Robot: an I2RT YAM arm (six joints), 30 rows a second.
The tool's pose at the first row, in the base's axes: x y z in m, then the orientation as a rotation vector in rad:
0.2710 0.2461 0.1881 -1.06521 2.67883 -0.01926
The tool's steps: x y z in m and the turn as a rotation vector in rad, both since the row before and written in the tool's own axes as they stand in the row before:
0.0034 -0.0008 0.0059 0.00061 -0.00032 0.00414
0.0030 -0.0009 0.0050 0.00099 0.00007 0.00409
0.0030 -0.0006 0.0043 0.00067 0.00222 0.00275
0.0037 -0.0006 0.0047 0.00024 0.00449 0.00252
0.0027 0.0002 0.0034 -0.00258 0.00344 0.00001
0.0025 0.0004 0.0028 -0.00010 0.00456 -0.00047
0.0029 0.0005 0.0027 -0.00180 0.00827 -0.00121
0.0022 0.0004 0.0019 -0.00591 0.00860 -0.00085
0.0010 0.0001 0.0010 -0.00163 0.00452 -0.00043
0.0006 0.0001 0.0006 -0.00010 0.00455 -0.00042
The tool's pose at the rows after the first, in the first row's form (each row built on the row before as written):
0.2706 0.2437 0.1817 -1.05939 2.68055 -0.01913
0.2703 0.2414 0.1763 -1.05362 2.68247 -0.01972
0.2696 0.2393 0.1715 -1.05032 2.68569 -0.02128
0.2685 0.2368 0.1662 -1.04804 2.69093 -0.02352
0.2673 0.2354 0.1623 -1.04969 2.69475 -0.02188
0.2659 0.2342 0.1590 -1.05157 2.69860 -0.02425
0.2641 0.2328 0.1557 -1.05592 2.70587 -0.02645
0.2627 0.2318 0.1533 -1.06104 2.71482 -0.02321
0.2621 0.2313 0.1521 -1.06330 2.71909 -0.02350
0.2617 0.2310 0.1514 -1.06514 2.72294 -0.02588

